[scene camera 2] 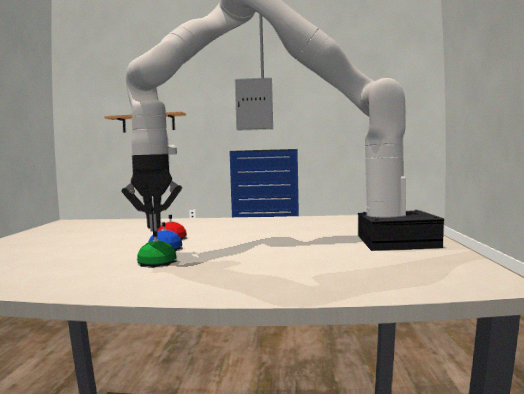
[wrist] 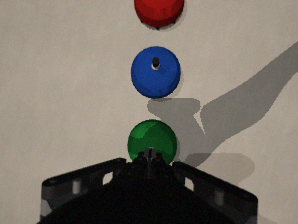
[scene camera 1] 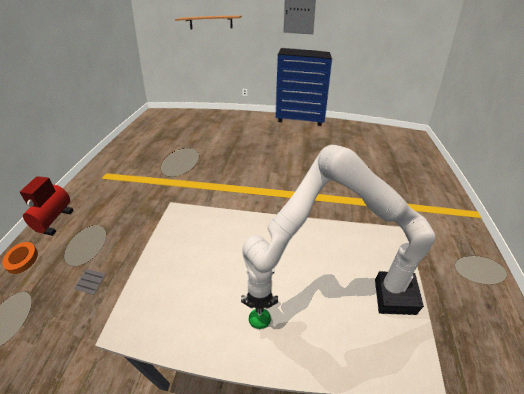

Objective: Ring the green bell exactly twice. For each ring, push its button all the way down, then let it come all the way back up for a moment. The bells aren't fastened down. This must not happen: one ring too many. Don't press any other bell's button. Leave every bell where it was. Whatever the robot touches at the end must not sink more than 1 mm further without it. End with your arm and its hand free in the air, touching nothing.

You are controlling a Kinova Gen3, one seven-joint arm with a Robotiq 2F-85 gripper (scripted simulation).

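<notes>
I can see my gripper in the pictures, and the wrist view shows it too. With the gripper, the pictures show me a green bell and a blue bell.
</notes>
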